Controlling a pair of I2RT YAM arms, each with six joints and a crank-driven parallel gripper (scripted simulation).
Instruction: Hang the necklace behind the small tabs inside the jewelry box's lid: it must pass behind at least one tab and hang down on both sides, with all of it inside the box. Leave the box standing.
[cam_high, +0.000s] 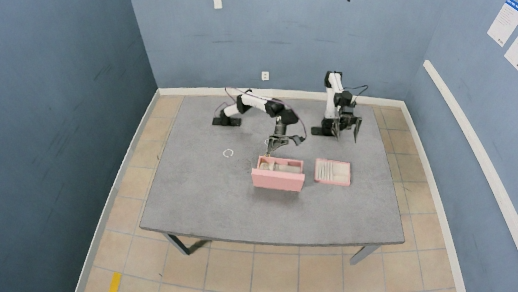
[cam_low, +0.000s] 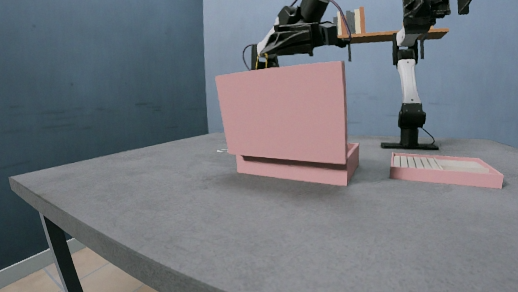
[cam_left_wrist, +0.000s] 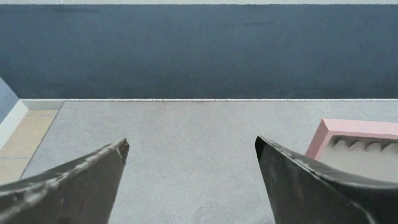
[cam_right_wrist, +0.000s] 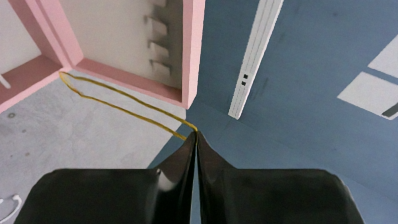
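Right now my right hand is 3 cm past the pink jewelry box, 6 cm to the right of it and 16 cm above it. The rest, counted from my right hand: pink tray (11 cm behind, 38 cm to the left, 27 cm below).
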